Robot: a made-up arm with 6 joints.
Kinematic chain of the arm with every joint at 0, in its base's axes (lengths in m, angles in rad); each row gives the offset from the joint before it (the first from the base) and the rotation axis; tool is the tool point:
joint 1: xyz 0 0 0.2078 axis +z
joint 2: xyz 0 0.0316 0 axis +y
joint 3: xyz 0 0 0.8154 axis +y
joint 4: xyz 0 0 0.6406 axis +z
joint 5: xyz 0 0 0 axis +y
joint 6: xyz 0 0 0.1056 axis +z
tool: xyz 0 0 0
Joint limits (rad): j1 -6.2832..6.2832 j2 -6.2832..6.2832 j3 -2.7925..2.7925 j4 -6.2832..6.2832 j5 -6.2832..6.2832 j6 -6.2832..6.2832
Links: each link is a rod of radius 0.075 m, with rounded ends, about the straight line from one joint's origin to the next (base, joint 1, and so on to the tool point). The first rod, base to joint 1, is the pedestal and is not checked.
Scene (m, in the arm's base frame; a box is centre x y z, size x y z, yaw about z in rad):
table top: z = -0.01
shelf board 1: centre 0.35 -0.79 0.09 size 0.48 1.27 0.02 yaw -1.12
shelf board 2: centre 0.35 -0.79 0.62 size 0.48 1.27 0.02 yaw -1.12
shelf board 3: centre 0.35 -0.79 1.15 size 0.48 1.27 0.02 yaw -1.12
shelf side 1: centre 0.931 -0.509 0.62 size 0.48 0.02 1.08 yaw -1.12
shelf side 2: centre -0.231 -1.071 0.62 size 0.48 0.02 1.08 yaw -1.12
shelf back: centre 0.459 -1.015 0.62 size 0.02 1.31 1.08 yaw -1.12
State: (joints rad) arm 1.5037 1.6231 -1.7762 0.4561 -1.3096 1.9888
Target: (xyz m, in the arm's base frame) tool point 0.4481 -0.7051 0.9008
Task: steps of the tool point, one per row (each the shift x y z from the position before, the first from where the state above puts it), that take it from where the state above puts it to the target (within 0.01 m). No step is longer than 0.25 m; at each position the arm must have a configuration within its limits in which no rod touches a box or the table.
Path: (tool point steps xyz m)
1: -0.0733 -0.1860 0.1335
2: -0.0144 -0.2156 0.0775
3: 0.0487 -0.2161 0.0175
4: 0.1045 -0.1880 -0.0420
5: 0.1427 -0.1371 -0.0970
6: 0.1002 -0.1845 0.0264
7: 0.0846 -0.1974 -0.0264

